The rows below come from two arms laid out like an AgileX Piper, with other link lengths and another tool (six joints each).
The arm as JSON. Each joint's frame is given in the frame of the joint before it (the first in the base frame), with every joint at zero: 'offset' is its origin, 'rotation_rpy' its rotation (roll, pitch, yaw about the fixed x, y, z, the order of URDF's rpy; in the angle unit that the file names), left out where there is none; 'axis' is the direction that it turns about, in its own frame. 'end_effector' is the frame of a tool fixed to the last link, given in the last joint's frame.
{
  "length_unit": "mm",
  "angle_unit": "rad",
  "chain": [
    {
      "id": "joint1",
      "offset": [
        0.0,
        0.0,
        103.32
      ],
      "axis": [
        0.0,
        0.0,
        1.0
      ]
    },
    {
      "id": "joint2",
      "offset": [
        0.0,
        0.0,
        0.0
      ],
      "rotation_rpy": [
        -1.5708,
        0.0,
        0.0
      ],
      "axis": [
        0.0,
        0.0,
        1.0
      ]
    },
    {
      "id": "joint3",
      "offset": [
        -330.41,
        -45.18,
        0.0
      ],
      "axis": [
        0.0,
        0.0,
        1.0
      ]
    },
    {
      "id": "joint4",
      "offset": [
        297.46,
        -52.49,
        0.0
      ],
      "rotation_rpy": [
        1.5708,
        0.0,
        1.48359
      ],
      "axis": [
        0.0,
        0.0,
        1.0
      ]
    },
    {
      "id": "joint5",
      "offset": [
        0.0,
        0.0,
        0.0
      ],
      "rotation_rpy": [
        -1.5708,
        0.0,
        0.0
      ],
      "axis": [
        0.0,
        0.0,
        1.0
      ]
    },
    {
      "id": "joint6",
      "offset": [
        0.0,
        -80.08,
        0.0
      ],
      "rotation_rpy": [
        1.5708,
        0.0,
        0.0
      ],
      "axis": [
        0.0,
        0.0,
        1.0
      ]
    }
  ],
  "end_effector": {
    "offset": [
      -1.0,
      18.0,
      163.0
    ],
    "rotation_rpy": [
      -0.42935,
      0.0,
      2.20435
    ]
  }
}
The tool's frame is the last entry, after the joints.
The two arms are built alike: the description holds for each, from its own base.
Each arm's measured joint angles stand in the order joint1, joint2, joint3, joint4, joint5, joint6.
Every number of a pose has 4 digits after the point. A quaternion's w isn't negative.
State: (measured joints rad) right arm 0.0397 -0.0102 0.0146 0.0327 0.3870 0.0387; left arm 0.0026 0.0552 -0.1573 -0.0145 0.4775 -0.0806
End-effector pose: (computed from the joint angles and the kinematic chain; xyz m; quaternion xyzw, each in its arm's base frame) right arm 0.1982 0.0288 0.1258 0.6564 0.2327 0.6073 0.3823; left arm 0.1961 0.0169 0.1794 0.6185 0.2744 0.5916 0.4383
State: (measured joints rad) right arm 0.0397 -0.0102 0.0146 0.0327 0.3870 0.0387; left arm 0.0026 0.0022 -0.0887 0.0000 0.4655 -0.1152
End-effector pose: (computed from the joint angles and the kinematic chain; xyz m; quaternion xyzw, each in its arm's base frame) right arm 0.1982 0.0288 0.1258 0.6564 0.2327 0.6073 0.3823; left arm 0.1940 0.0185 0.1563 0.6137 0.2846 0.5906 0.4399
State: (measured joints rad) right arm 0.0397 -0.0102 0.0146 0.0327 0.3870 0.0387; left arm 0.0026 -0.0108 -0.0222 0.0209 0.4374 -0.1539
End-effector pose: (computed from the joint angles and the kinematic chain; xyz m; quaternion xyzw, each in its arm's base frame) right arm 0.1982 0.0288 0.1258 0.6564 0.2327 0.6073 0.3823; left arm 0.1950 0.0206 0.1301 0.6154 0.2993 0.5837 0.4370
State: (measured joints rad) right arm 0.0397 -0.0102 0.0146 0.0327 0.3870 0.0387; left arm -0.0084 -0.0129 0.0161 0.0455 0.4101 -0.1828
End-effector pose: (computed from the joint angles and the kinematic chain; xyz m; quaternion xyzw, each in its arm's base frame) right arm 0.1982 0.0288 0.1258 0.6564 0.2327 0.6073 0.3823; left arm 0.1963 0.0207 0.1166 0.6173 0.3019 0.5806 0.4367
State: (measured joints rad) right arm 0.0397 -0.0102 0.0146 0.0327 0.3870 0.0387; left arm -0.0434 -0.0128 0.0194 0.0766 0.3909 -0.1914
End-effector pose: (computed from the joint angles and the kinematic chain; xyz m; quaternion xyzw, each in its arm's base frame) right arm 0.1982 0.0288 0.1258 0.6564 0.2327 0.6073 0.3823; left arm 0.1983 0.0165 0.1199 0.6220 0.2822 0.5822 0.4411
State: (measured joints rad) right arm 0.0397 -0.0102 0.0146 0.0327 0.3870 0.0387; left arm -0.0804 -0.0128 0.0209 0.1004 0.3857 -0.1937
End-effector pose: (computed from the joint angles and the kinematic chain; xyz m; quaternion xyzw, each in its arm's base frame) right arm 0.1982 0.0288 0.1258 0.6564 0.2327 0.6073 0.3823; left arm 0.1993 0.0112 0.1209 0.6300 0.2640 0.5790 0.4453
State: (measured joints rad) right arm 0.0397 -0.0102 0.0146 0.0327 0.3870 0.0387; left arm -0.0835 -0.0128 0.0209 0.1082 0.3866 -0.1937
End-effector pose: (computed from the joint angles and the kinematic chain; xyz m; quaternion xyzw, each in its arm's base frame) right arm 0.1982 0.0288 0.1258 0.6564 0.2327 0.6073 0.3823; left arm 0.1993 0.0113 0.1209 0.6321 0.2610 0.5794 0.4435
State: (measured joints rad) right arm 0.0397 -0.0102 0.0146 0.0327 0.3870 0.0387; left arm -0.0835 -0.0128 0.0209 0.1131 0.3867 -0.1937
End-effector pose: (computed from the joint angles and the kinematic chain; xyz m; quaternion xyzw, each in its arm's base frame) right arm 0.1982 0.0288 0.1258 0.6564 0.2327 0.6073 0.3823; left arm 0.1993 0.0118 0.1210 0.6330 0.2597 0.5802 0.4418
